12 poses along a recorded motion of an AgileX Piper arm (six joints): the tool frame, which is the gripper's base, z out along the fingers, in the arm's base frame.
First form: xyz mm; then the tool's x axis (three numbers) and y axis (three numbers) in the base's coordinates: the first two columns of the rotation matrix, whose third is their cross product.
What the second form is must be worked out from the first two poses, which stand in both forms.
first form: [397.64 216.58 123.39 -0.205 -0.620 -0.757 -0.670 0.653 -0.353]
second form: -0.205 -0.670 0.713 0.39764; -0.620 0.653 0.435 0.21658; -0.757 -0.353 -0.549 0.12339; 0 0 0 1
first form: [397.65 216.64 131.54 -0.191 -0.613 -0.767 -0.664 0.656 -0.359]
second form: -0.191 -0.664 0.723 0.39765; -0.613 0.656 0.441 0.21664; -0.767 -0.359 -0.532 0.13154; 0 0 0 1
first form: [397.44 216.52 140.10 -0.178 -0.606 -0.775 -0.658 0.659 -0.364]
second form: -0.178 -0.658 0.731 0.39744; -0.606 0.659 0.445 0.21652; -0.775 -0.364 -0.516 0.14010; 0 0 0 1
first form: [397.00 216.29 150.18 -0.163 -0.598 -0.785 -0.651 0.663 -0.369]
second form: -0.163 -0.651 0.741 0.39700; -0.598 0.663 0.451 0.21629; -0.785 -0.369 -0.497 0.15018; 0 0 0 1
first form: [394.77 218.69 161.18 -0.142 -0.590 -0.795 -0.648 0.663 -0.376]
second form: -0.142 -0.648 0.749 0.39477; -0.590 0.663 0.462 0.21869; -0.795 -0.376 -0.476 0.16118; 0 0 0 1
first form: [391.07 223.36 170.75 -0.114 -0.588 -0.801 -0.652 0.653 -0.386]
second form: -0.114 -0.652 0.750 0.39107; -0.588 0.653 0.478 0.22336; -0.801 -0.386 -0.458 0.17075; 0 0 0 1
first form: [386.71 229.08 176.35 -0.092 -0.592 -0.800 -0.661 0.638 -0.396]
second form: -0.092 -0.661 0.745 0.38671; -0.592 0.638 0.492 0.22908; -0.800 -0.396 -0.450 0.17635; 0 0 0 1
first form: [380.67 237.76 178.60 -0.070 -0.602 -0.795 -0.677 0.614 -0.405]
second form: -0.070 -0.677 0.732 0.38067; -0.602 0.614 0.510 0.23776; -0.795 -0.405 -0.451 0.17860; 0 0 0 1
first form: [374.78 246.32 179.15 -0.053 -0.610 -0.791 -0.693 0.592 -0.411]
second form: -0.053 -0.693 0.719 0.37478; -0.610 0.592 0.526 0.24632; -0.791 -0.411 -0.454 0.17915; 0 0 0 1
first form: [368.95 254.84 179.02 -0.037 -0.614 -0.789 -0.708 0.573 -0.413]
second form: -0.037 -0.708 0.706 0.36895; -0.614 0.573 0.543 0.25484; -0.789 -0.413 -0.456 0.17902; 0 0 0 1
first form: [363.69 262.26 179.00 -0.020 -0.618 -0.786 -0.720 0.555 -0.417]
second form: -0.020 -0.720 0.694 0.36369; -0.618 0.555 0.558 0.26226; -0.786 -0.417 -0.456 0.17900; 0 0 0 1
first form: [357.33 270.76 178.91 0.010 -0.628 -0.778 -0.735 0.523 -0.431]
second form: 0.010 -0.735 0.678 0.35733; -0.628 0.523 0.576 0.27076; -0.778 -0.431 -0.456 0.17891; 0 0 0 1
